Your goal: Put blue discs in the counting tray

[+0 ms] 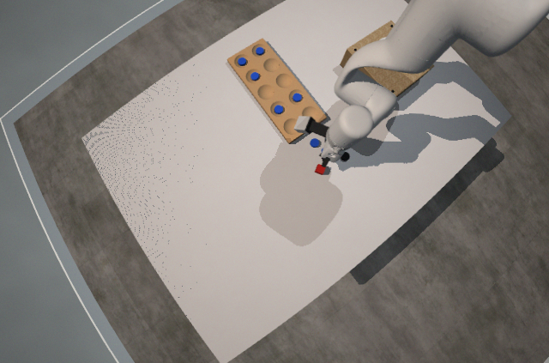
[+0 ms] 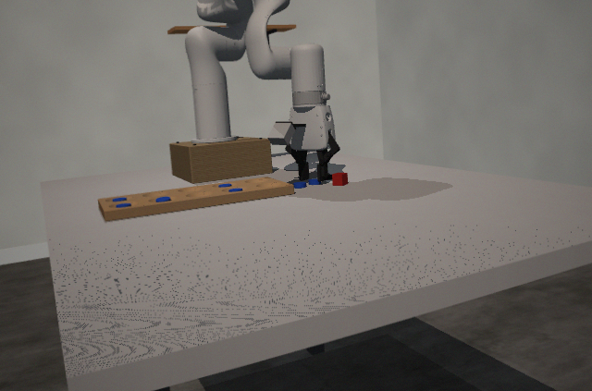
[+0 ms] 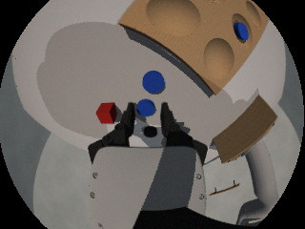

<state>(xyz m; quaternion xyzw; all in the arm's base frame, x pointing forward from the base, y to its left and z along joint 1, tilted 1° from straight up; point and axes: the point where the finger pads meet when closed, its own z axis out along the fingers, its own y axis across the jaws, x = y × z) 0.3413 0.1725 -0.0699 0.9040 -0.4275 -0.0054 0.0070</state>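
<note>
My gripper is now 50 mm short of the wooden counting tray, 270 mm to the left of it and 20 mm above it. Also, from my hand: black disc: 40 mm behind, 50 mm to the left, 20 mm below; red cube: 50 mm ahead, 50 mm to the left, 10 mm below.
</note>
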